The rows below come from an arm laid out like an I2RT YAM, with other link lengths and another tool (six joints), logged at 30 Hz.
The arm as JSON. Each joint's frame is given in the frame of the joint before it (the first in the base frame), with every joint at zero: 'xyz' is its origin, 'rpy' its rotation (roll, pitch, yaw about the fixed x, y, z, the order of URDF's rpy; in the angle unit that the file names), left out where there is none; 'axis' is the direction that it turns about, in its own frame. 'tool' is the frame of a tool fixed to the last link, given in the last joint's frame.
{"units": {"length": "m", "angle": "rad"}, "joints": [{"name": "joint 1", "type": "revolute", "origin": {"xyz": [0.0, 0.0, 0.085]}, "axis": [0.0, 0.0, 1.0]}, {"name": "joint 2", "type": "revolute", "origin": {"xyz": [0.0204, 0.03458, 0.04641], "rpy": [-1.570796, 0.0, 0.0]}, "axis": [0.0, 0.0, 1.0]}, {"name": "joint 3", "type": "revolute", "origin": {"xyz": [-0.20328, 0.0, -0.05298], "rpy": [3.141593, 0.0, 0.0]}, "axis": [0.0, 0.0, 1.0]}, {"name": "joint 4", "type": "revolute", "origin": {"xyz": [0.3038, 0.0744, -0.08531]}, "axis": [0.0, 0.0, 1.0]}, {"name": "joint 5", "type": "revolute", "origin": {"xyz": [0.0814, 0.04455, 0.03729], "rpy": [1.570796, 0.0, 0.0]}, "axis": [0.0, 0.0, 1.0]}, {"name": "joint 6", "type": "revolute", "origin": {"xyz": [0.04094, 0.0, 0.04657], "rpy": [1.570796, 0.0, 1.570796]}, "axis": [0.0, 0.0, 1.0]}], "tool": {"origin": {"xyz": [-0.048, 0.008, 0.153], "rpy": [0.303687, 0.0, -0.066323]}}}
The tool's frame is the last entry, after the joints.
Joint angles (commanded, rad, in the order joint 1, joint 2, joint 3, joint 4, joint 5, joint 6), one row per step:
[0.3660 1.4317 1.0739 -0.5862 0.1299 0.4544]
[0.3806 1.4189 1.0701 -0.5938 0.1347 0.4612]
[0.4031 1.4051 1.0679 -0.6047 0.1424 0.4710]
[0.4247 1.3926 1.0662 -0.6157 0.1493 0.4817]
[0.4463 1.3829 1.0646 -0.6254 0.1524 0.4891]
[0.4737 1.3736 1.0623 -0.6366 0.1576 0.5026]
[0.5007 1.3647 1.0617 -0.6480 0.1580 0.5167]
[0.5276 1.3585 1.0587 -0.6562 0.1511 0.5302]
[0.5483 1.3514 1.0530 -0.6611 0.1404 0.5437]
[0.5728 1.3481 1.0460 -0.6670 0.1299 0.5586]
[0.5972 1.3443 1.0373 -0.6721 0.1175 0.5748]
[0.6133 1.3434 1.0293 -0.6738 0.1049 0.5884]
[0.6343 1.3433 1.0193 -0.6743 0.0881 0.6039]
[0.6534 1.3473 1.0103 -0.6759 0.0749 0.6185]
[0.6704 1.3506 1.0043 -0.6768 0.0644 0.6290]
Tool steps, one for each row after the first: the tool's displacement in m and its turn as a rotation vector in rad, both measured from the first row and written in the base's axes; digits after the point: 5 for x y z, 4 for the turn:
[-0.00436 0.00463 0.00278 0.0009 -0.0021 0.0063]
[-0.01048 0.01183 0.00623 0.0012 -0.0042 0.0164]
[-0.01653 0.01865 0.00934 0.0024 -0.0052 0.0254]
[-0.02303 0.02602 0.01140 0.0038 -0.0040 0.0393]
[-0.03115 0.03494 0.01281 0.0062 -0.0005 0.0528]
[-0.03953 0.04441 0.01489 0.0128 0.0038 0.0682]
[-0.04889 0.05478 0.01523 0.0232 0.0127 0.0882]
[-0.05712 0.06323 0.01528 0.0369 0.0220 0.1041]
[-0.06713 0.07242 0.01289 0.0479 0.0373 0.1223]
[-0.07771 0.08140 0.01012 0.0603 0.0543 0.1402]
[-0.08546 0.08767 0.00698 0.0717 0.0701 0.1518]
[-0.09555 0.09585 0.00290 0.0857 0.0901 0.1688]
[-0.10501 0.10240 -0.00270 0.0941 0.1121 0.1821]
[-0.11300 0.10819 -0.00658 0.1004 0.1286 0.1952]

